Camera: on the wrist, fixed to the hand. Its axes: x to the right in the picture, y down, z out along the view.
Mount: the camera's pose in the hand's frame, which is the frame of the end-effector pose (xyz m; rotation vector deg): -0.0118 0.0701 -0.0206 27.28 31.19 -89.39
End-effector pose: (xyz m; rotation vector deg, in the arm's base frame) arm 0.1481 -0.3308 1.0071 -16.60 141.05 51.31
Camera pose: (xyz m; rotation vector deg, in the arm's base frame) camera 0.1252 -0.2905 1.0648 -115.23 103.75 -27.73
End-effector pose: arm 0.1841 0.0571 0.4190 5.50 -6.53 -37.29
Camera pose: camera 0.2195 0.1209 0.4065 49.85 22.53 -120.99
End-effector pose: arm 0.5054 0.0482 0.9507 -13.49 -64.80 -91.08
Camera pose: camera 0.5769 0.0455 0.9695 95.42 -68.50 -131.01
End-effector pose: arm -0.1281 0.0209 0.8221 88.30 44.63 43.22
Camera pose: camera -0.1474 0.0168 0.8934 36.09 128.59 -15.22
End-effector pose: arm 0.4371 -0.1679 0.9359 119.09 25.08 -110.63
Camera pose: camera 0.4830 -0.2245 0.9487 -74.72 -65.51 52.39
